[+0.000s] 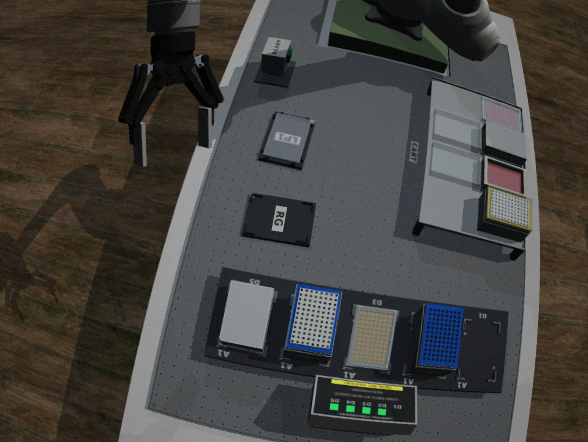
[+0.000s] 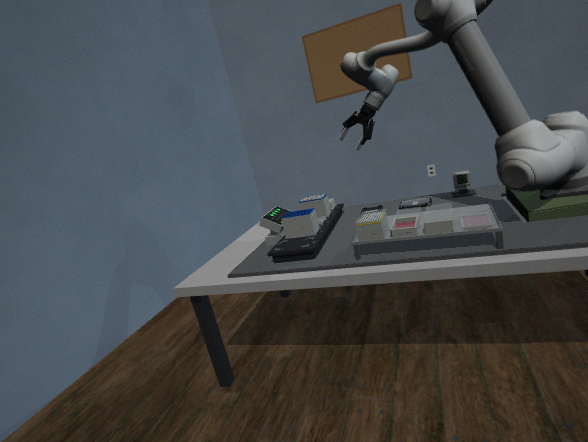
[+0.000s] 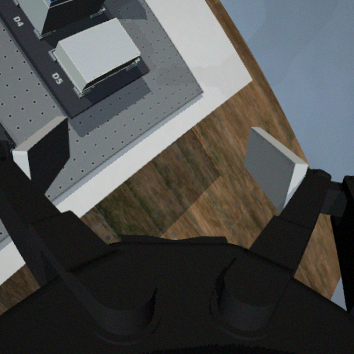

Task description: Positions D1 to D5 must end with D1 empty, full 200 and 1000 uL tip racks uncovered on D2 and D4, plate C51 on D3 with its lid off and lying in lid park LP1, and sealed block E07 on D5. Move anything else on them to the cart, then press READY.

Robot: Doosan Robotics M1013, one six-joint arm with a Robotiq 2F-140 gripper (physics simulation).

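Pixels of known places: gripper, between the fingertips: (image 1: 173,155) (image 2: 348,145) (image 3: 159,140); arm's base, origin of its link: (image 1: 398,14) (image 2: 568,188).
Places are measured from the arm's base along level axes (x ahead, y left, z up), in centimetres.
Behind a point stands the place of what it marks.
Observation:
My gripper (image 1: 172,137) @[z 28.5, x 89.0, y -22.2 cm] (image 2: 351,141) @[z 28.5, x 89.0, y -22.2 cm] (image 3: 159,140) @[z 28.5, x 89.0, y -22.2 cm] is open and empty, high beyond the table's side edge. D1 (image 1: 482,345) @[z 0.0, x 90.2, y 45.2 cm] is bare. A solid-blue tip rack (image 1: 441,336) @[z 9.4, x 94.5, y 32.6 cm] (image 2: 300,223) @[z 5.9, x 91.9, y 36.5 cm] stands uncovered on D2. A tan-welled plate (image 1: 372,337) @[z 1.6, x 96.8, y 20.4 cm] lies on D3, no lid seen on it. A white-topped, blue-rimmed tip rack (image 1: 315,319) @[z 9.7, x 99.7, y 8.7 cm] (image 2: 315,204) @[z 7.1, x 96.7, y 12.2 cm] stands uncovered on D4. A pale block (image 1: 247,314) @[z 4.2, x 102.2, y -3.4 cm] (image 3: 100,52) @[z 4.2, x 101.5, y -4.5 cm] stands on D5. A clear lid (image 1: 280,150) @[z -2.9, x 62.0, y -13.1 cm] lies in LP1. The READY button box (image 1: 275,62) @[z 3.2, x 41.0, y -23.6 cm] (image 2: 462,180) @[z 2.8, x 37.0, y -21.1 cm] stands at the back. Item codes are unreadable.
The cart (image 1: 437,92) @[z 1.2, x 29.3, y 17.6 cm] (image 2: 425,245) holds a yellow-rimmed rack (image 1: 509,209) @[z 8.3, x 60.7, y 41.2 cm] (image 2: 371,226) @[z 6.4, x 57.9, y 47.8 cm], red reservoir (image 1: 504,176) @[z 2.8, x 48.1, y 40.1 cm], pale block (image 1: 505,140) @[z 5.4, x 39.0, y 38.1 cm], pink plate (image 1: 501,115) @[z 2.9, x 28.5, y 36.6 cm] and two clear covers. The status panel (image 1: 363,402) @[z 7.1, x 111.2, y 23.0 cm] lights D2 to D5 green; D1 is dark. The RG nest (image 1: 300,222) @[z -3.9, x 76.6, y -2.3 cm] stands mid-table.

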